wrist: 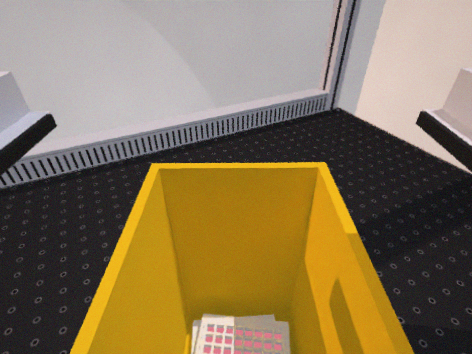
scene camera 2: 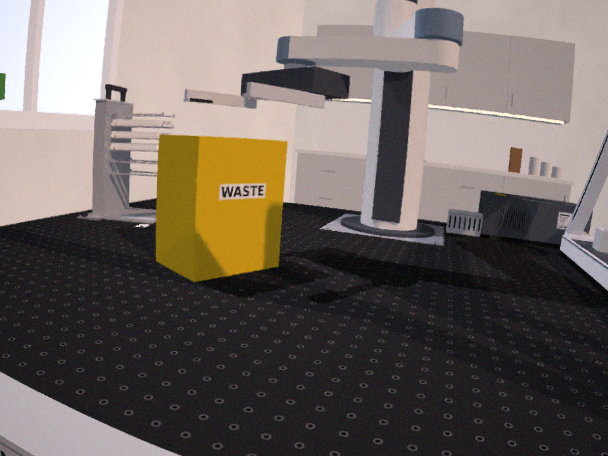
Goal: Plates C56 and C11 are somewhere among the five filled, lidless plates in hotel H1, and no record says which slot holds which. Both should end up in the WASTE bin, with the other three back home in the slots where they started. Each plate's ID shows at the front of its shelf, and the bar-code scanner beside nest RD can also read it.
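Frame: origin at the arm's base, x down, y left, z ahead, level; centimetres.
Where they show: gripper, fingertip midpoint: (wrist: 235, 98) (scene camera 2: 213, 92); arm's base, origin of the base link: (scene camera 2: 387, 232).
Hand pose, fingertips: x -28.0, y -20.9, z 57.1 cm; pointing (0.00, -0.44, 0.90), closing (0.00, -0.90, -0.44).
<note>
Each offset is from my fingertips to the top centre of the thing. "spot": to the spot under its first point.
The yellow WASTE bin @(dz -2.3, dx +6.7, dy +0.9 cm) (scene camera 2: 235, 225) (wrist: 240, 225) stands on the dark deck, open at the top. In the wrist view, a white plate with pink wells @(spot: dz +1.1, dx +23.3, dy -1.3 cm) (wrist: 245, 337) lies deep inside it, with pale edges of at least one other piece showing around and under it. My gripper (scene camera 2: 217, 97) (wrist: 235, 98) is open wide above the bin, with no plate between its fingers. The grey rack (scene camera 2: 102, 160) at the left in the scene view holds several pale plates @(dz -26.8, dx +6.1, dy -35.0 cm) (scene camera 2: 142, 135); their IDs cannot be read. The bin hides part of the rack. No plate ID shows in the bin.
The arm's column (scene camera 2: 395, 150) stands behind the bin. A slotted light box @(spot: dz -61.6, dx +23.4, dy +41.1 cm) (scene camera 2: 464, 222) and a dark grey unit @(spot: dz -60.6, dx +19.7, dy +57.4 cm) (scene camera 2: 525, 217) stand to its right. A light frame (scene camera 2: 582, 255) is at the far right. A glass panel (wrist: 125, 65) with a slotted grey base @(spot: dz +43.2, dx +24.3, dy -10.3 cm) (wrist: 190, 132) rises beyond the bin.
</note>
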